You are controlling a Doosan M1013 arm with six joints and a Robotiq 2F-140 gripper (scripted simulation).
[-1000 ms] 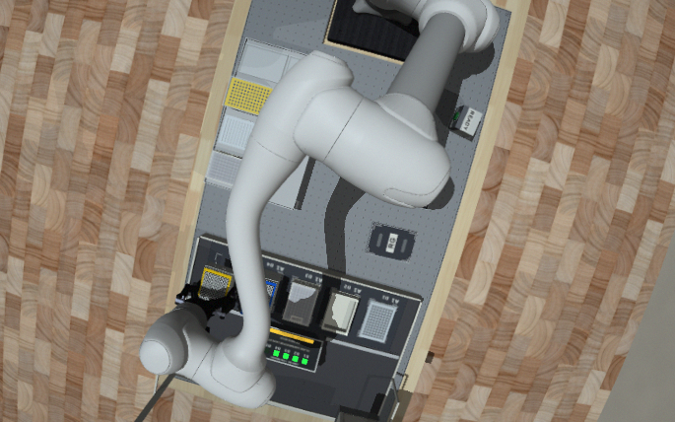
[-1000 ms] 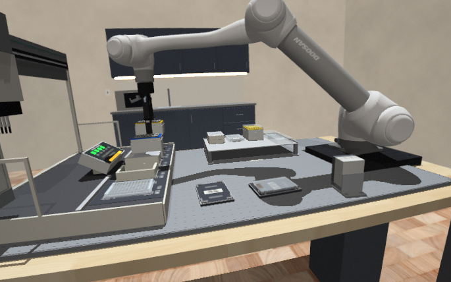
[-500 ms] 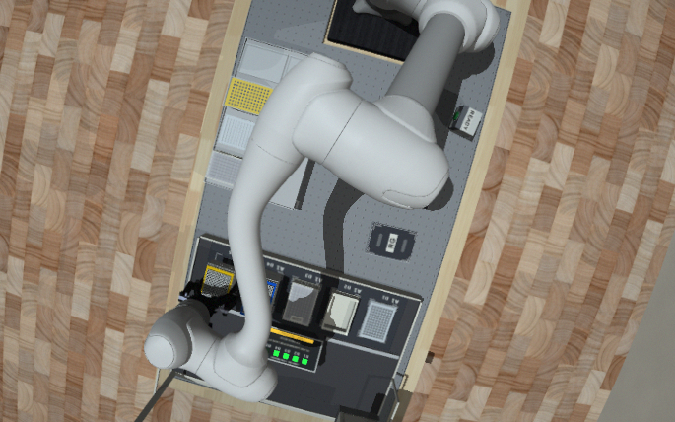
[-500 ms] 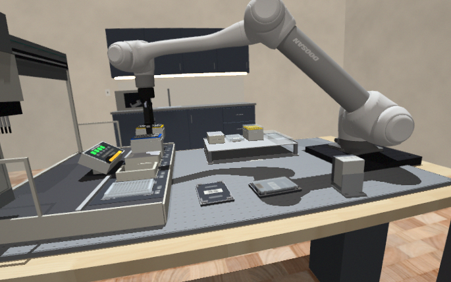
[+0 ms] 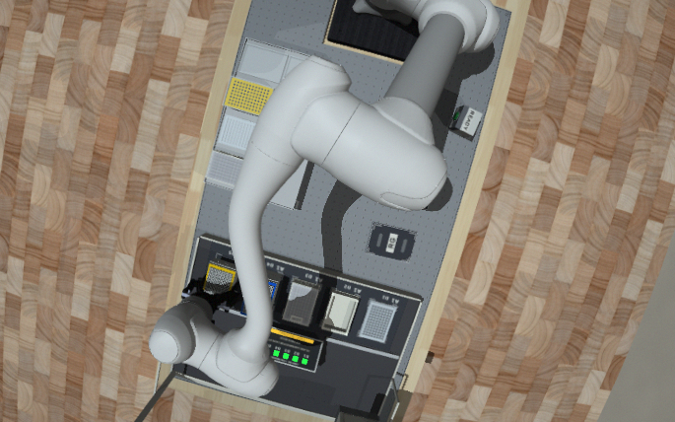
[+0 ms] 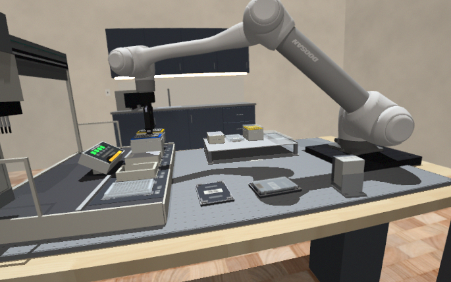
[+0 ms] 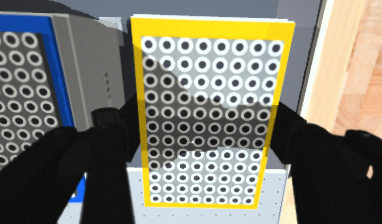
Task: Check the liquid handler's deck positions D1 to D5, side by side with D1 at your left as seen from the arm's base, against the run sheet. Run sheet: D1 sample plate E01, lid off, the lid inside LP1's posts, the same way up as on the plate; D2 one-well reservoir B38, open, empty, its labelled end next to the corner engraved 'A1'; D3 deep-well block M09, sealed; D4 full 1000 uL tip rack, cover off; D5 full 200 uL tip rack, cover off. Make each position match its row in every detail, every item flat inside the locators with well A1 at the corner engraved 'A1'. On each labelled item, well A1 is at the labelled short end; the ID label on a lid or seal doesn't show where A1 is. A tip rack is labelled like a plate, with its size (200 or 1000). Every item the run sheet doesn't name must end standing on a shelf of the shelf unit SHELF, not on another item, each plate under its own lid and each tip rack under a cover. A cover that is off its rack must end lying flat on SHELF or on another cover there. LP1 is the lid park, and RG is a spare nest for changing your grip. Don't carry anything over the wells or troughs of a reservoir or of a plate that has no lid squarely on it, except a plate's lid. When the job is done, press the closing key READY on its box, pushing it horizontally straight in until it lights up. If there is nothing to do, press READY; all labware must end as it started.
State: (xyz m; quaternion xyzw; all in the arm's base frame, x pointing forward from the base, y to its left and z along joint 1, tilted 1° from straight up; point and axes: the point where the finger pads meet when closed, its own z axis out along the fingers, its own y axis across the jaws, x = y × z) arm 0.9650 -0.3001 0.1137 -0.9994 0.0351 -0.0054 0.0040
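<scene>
My gripper is now 12 cm to the right of the blue-framed tip rack. The rest, counted from my hand: cream reservoir (3 cm ahead, 37 cm to the left, 6 cm below); then yellow-framed tip rack (1 cm behind, 1 cm above); then shelf unit (49 cm behind, 4 cm to the left, 7 cm below).
</scene>
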